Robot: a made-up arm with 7 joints.
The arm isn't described. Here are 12 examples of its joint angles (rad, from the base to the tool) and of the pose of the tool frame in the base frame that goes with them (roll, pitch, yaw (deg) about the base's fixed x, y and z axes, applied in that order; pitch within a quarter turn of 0, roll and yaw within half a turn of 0; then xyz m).
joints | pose
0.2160 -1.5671 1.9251 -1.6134 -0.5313 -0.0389 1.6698 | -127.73 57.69 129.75 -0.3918 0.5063 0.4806
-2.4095 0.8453 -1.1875 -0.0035 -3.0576 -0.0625 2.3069 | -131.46 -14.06 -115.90 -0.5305 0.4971 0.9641
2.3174 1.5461 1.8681 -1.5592 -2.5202 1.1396 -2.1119 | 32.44 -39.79 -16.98 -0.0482 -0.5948 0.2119
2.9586 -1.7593 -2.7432 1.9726 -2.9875 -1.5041 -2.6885 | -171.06 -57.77 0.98 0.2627 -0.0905 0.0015
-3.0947 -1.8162 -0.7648 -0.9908 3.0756 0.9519 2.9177 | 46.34 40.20 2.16 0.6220 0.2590 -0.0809
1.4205 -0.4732 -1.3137 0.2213 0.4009 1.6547 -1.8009 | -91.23 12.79 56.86 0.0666 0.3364 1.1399
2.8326 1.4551 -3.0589 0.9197 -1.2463 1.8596 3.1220 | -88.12 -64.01 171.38 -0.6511 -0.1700 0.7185
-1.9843 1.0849 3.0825 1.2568 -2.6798 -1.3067 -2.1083 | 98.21 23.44 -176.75 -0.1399 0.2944 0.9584
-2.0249 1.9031 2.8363 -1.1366 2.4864 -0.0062 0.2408 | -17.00 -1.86 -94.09 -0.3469 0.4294 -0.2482
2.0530 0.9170 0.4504 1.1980 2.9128 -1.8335 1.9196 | 42.22 -4.87 -35.42 -0.4524 -0.5046 0.4390
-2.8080 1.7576 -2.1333 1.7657 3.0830 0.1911 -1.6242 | -151.91 54.25 -82.03 -0.5673 -0.1916 0.4746
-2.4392 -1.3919 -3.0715 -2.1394 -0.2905 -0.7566 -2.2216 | 99.28 52.09 67.41 0.1427 -0.1120 0.7135
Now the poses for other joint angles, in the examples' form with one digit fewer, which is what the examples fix.
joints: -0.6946 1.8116 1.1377 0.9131 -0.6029 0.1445 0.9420
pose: 55.6 -16.2 -101.5 0.772 0.201 0.017
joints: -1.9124 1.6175 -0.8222 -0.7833 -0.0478 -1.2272 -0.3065
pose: -133.1 -28.4 103.7 -0.005 0.803 0.515
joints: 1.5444 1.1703 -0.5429 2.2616 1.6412 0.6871 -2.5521
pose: 13.4 2.5 59.6 0.118 -0.343 0.144
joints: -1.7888 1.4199 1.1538 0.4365 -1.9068 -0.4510 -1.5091
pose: -111.9 -41.2 166.0 0.008 0.925 0.438
